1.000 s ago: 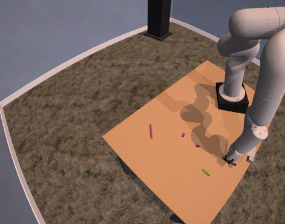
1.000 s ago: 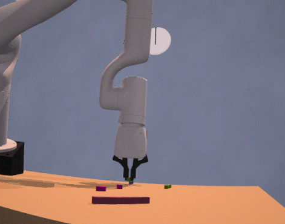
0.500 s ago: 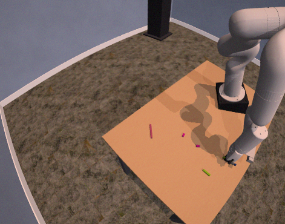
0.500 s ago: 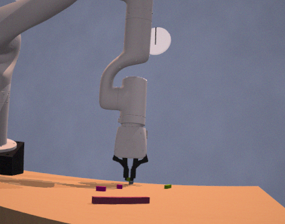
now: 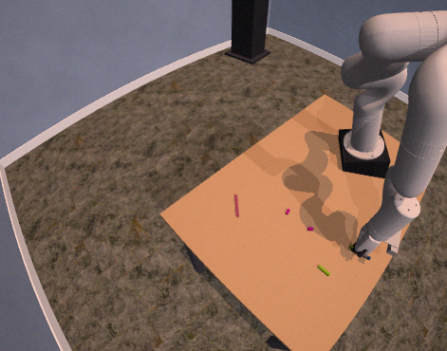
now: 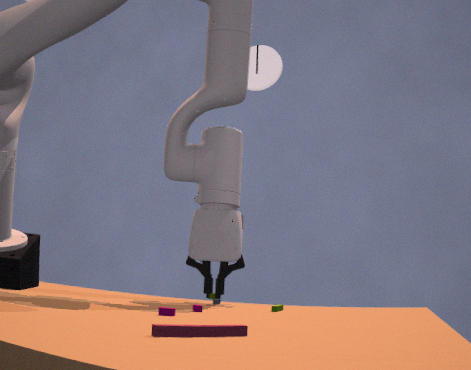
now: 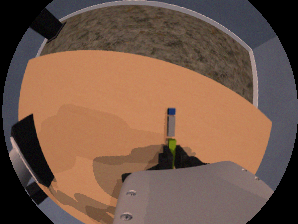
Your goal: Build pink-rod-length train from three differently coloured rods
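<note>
My hand is 4 cm to the right of the grey rod and 3 cm above it. Also, from my hand: blue rod (1 cm behind, 6 cm to the left, 3 cm below); pink rod (11 cm ahead, 46 cm to the right, 3 cm below).
</note>
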